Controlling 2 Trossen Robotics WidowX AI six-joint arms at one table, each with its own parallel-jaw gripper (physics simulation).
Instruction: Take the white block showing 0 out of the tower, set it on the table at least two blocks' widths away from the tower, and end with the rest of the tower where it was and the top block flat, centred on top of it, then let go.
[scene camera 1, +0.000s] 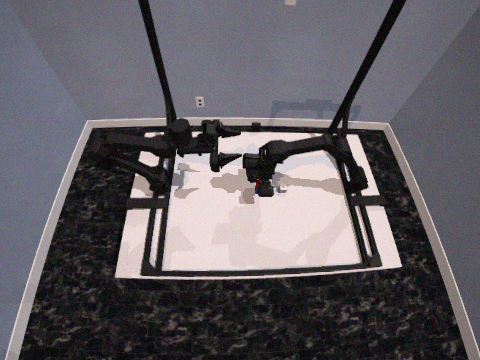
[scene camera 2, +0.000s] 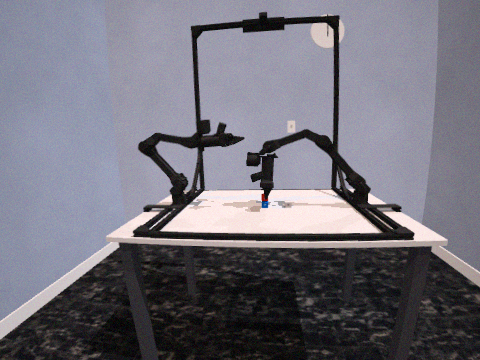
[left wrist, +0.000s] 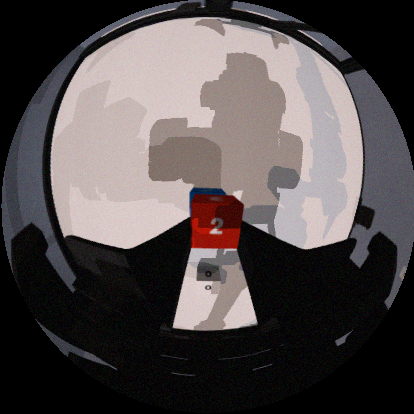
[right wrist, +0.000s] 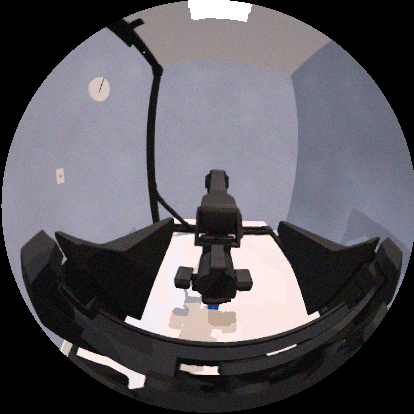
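Seen in the pictures: left gripper, fingertip midpoint: (scene camera 1: 260, 185) (scene camera 2: 266, 198) (left wrist: 213, 223); right gripper, fingertip midpoint: (scene camera 1: 241, 144) (scene camera 2: 243, 138) (right wrist: 228, 224); left arm's base, origin of the base link: (scene camera 1: 352, 187) (scene camera 2: 360, 202) (left wrist: 203, 337); right arm's base, origin of the base link: (scene camera 1: 161, 188) (scene camera 2: 179, 203).
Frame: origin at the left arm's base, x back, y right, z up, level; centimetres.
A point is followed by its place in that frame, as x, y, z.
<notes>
The red block (scene camera 1: 258, 184) (scene camera 2: 264, 198) @(-47.0, -1.3, 2.9) (left wrist: 216, 225) @(-47.0, 0.3, 4.6) is between the fingers of my left gripper (scene camera 2: 266, 196) @(-46.2, 0.3, 2.6), which points down and is shut on it. The red block is right above the blue block (scene camera 1: 257, 191) @(-47.7, -1.8, 0.6) (scene camera 2: 265, 204) @(-46.5, -1.8, 0.0) (left wrist: 206, 193) @(-48.3, -0.3, 1.0) (right wrist: 213, 307) @(-48.4, -0.5, -0.7), with no gap showing in scene camera 2; whether it is exactly centred is hard to tell. The white block (scene camera 1: 283, 187) @(-35.5, -0.1, 1.0) (scene camera 2: 287, 204) @(-35.7, -1.3, -0.2) (left wrist: 209, 274) @(-37.0, 0.5, -0.1), marked 0, sits on the table apart from them, to the right in both scene views. My right gripper (scene camera 1: 241, 145) @(-56.5, 0.0, 32.3) (scene camera 2: 243, 138) @(-56.5, 0.0, 32.3) is open and empty, raised at the left.
A black frame borders the white table (scene camera 1: 215, 250) @(-66.4, -27.6, -1.9) (scene camera 2: 210, 225) @(-68.7, -24.8, -1.9), with uprights (scene camera 1: 159, 65) @(-88.2, 34.1, 40.0) (scene camera 2: 196, 90) @(-88.4, 34.1, 62.9) at both rear sides. The left arm's wrist is close to the right gripper's fingertips in scene camera 1. Arm shadows lie across the table around the blocks.
</notes>
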